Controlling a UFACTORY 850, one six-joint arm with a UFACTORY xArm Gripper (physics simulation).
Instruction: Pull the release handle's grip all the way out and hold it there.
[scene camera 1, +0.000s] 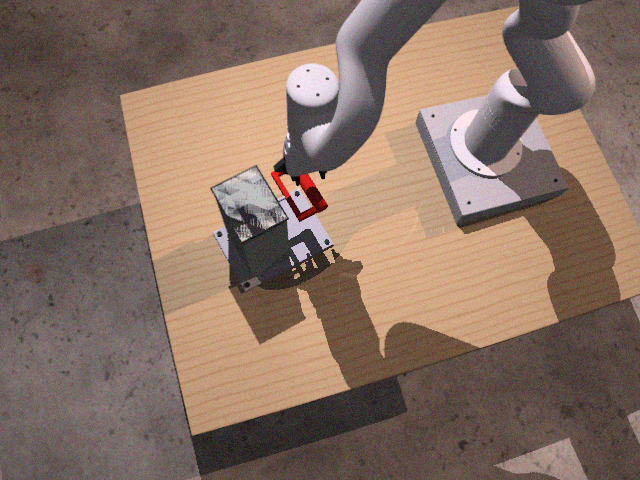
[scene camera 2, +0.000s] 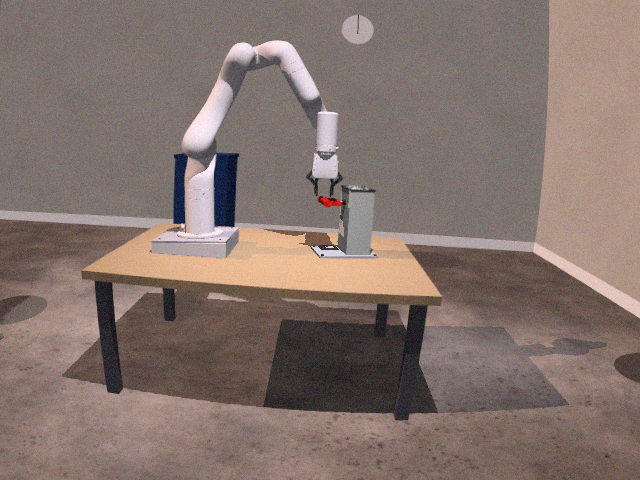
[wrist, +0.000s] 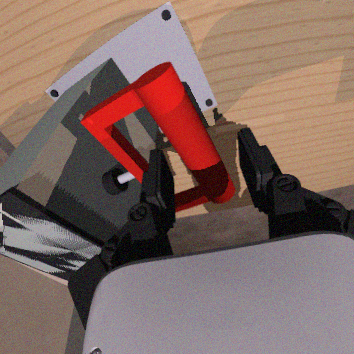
In view: the gripper (scene camera 1: 308, 176) and a pale base plate (scene camera 1: 306, 238).
The gripper also shows in scene camera 2 (scene camera 2: 323, 196) and in the wrist view (wrist: 201, 155). The pale base plate also shows in the wrist view (wrist: 153, 39).
